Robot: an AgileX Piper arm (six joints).
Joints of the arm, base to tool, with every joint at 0 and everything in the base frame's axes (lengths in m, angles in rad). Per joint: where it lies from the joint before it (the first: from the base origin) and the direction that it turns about. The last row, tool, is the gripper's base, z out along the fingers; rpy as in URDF.
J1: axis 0 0 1 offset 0 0 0.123
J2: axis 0 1 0 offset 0 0 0
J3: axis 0 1 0 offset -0.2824 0 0.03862
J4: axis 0.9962 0 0.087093 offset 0.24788 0 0.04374
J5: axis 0 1 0 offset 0 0 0
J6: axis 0.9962 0 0.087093 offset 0.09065 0 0.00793
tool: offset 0 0 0 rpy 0 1.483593 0
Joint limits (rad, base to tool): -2.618..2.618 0..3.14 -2.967..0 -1.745..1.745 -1.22..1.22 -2.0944..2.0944
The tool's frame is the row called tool.
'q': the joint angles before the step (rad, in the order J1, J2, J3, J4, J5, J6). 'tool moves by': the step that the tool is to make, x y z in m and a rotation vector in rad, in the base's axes. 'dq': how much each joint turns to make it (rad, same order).
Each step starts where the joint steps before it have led.
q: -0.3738 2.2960 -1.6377 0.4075 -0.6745 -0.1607
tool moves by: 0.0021 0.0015 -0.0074 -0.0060 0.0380 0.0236
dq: 0.0000 0.0112 -0.0002 -0.0292 0.0240 0.0000
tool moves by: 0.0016 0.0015 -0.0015 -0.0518 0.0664 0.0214
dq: -0.0001 -0.0001 -0.0039 -0.0218 0.0360 -0.0628
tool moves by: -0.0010 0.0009 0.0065 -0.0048 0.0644 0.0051
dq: 0.0002 -0.0236 -0.0036 0.0373 0.0755 -0.0758
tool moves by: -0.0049 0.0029 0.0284 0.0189 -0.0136 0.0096
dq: -0.0001 -0.0647 -0.0002 0.0244 0.0621 -0.0110
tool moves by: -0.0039 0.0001 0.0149 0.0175 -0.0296 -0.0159
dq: 0.0000 -0.0312 -0.0001 0.0431 0.0084 -0.0132
